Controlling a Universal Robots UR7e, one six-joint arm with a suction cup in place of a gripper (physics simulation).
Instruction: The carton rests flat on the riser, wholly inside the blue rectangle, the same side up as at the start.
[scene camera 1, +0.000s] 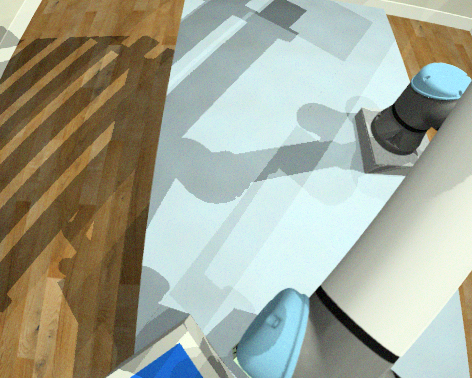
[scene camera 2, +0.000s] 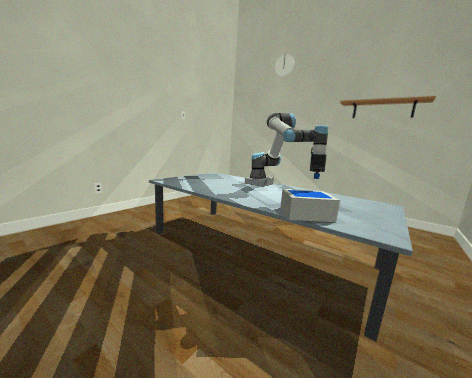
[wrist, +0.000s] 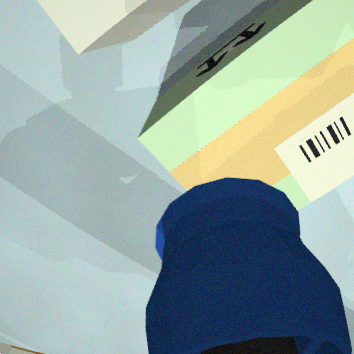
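Where they show: end effector, tool point: (scene camera 2: 316, 178) (wrist: 228, 242); arm's base, origin of the base link: (scene camera 1: 394, 133) (scene camera 2: 257, 177).
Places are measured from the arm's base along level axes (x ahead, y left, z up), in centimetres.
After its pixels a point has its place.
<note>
The carton (wrist: 225, 100) @[x 49.1, y 54.9, z 2.7 cm], light green with an orange band and a white barcode label, lies beside the riser (wrist: 82, 25) @[x 53.8, y 60.7, z 6.1 cm]; a sliver of the carton (scene camera 1: 239, 369) @[x 54.3, y 50.0, z 2.7 cm] shows by the blue wrist joint. In scene camera 2 the carton does not show. The riser (scene camera 1: 189, 326) @[x 63.7, y 40.3, z 2.5 cm] (scene camera 2: 310, 209) @[x 77.2, y 57.5, z 0.3 cm] is a pale box with a blue rectangle (scene camera 1: 172, 364) @[x 67.2, y 46.2, z 6.1 cm] (scene camera 2: 311, 194) @[x 67.6, y 56.0, z 6.1 cm] on top; no carton shows on the blue part in view. My suction cup (scene camera 2: 317, 176) (wrist: 227, 197), dark blue, hangs above the level of the riser's top, apart from the carton, and holds nothing.
The pale blue table (scene camera 1: 240, 220) @[x 49.0, y 17.9, z -5.9 cm] (scene camera 2: 372, 217) @[x 48.3, y 89.3, z -5.9 cm] bears the riser and the robot's base (scene camera 1: 367, 142) @[x 9.0, y 1.4, z -1.6 cm] (scene camera 2: 259, 181) @[x 9.7, y 5.2, z -1.7 cm]. The arm's white link (scene camera 1: 400, 225) @[x 43.2, y 29.4, z 43.6 cm] crosses the right of scene camera 1. A wooden wall shelf (scene camera 2: 387, 101) hangs behind, beyond the table.
</note>
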